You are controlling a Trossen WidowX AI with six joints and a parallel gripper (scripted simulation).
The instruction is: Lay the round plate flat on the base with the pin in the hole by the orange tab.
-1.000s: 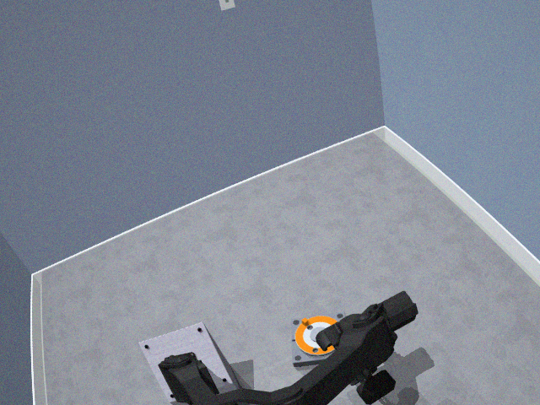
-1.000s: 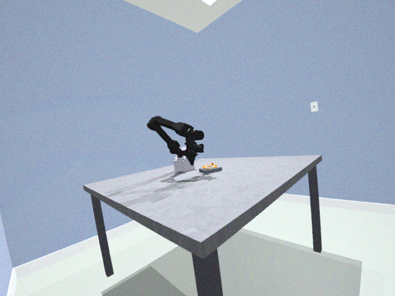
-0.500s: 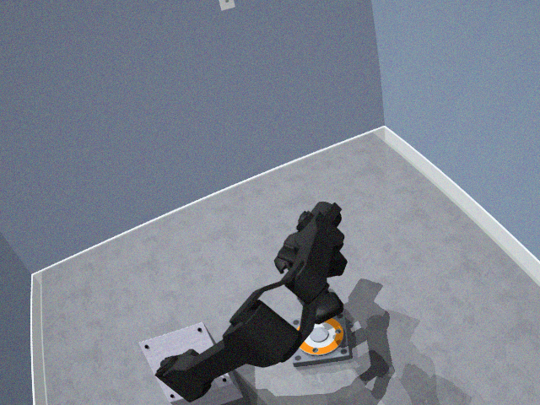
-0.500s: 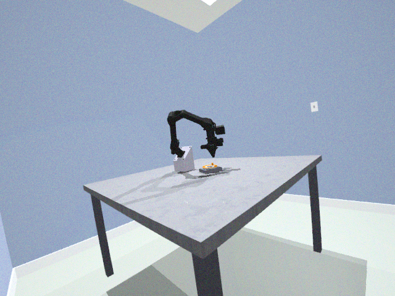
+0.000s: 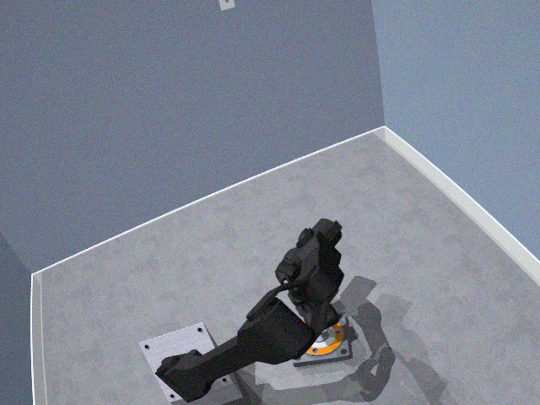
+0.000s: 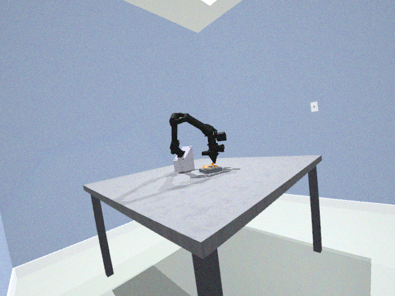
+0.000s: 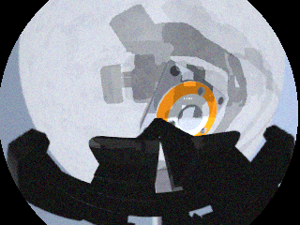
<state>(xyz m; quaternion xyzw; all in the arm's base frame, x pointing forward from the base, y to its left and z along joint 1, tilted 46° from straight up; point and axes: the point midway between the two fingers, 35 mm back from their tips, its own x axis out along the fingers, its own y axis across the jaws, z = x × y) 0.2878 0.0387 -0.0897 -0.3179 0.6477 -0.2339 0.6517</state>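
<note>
The square grey base is 50 mm to the right of my gripper tip and 20 mm below it.
</note>
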